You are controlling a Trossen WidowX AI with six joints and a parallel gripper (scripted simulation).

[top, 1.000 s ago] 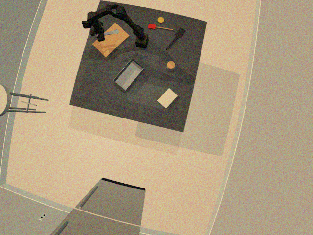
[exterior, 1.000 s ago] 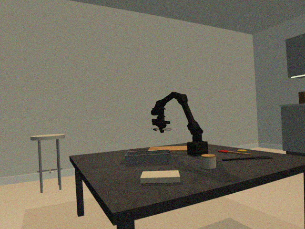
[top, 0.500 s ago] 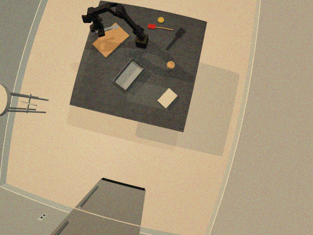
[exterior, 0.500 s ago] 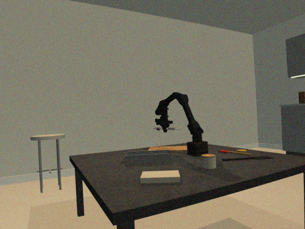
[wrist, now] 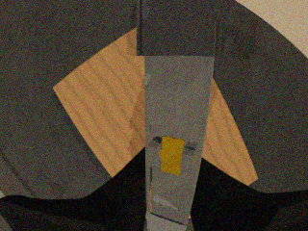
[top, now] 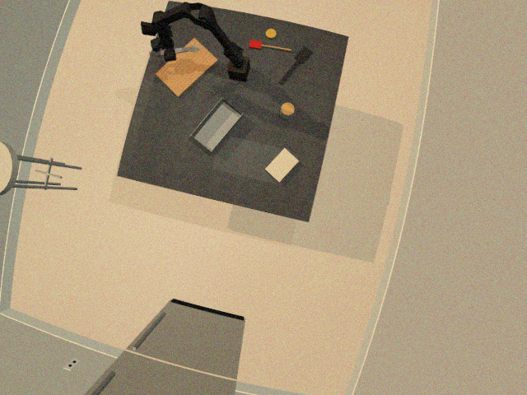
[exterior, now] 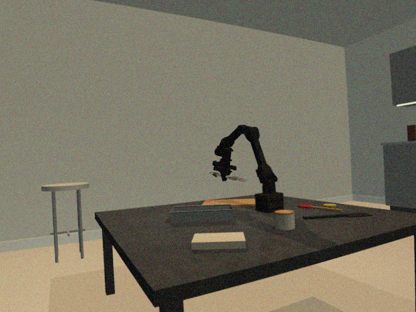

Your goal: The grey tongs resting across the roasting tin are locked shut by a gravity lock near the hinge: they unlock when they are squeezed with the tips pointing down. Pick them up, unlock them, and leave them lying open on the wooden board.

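Now: gripper tip 30 mm past the wooden board, 30 mm to the right of it and 140 mm above it. Also, from my gripper tip: wood-lidded pot (100 mm ahead, 760 mm to the left, 120 mm below); roasting tin (310 mm ahead, 360 mm to the left, 120 mm below); red spatula (310 mm behind, 500 mm to the left, 140 mm below).
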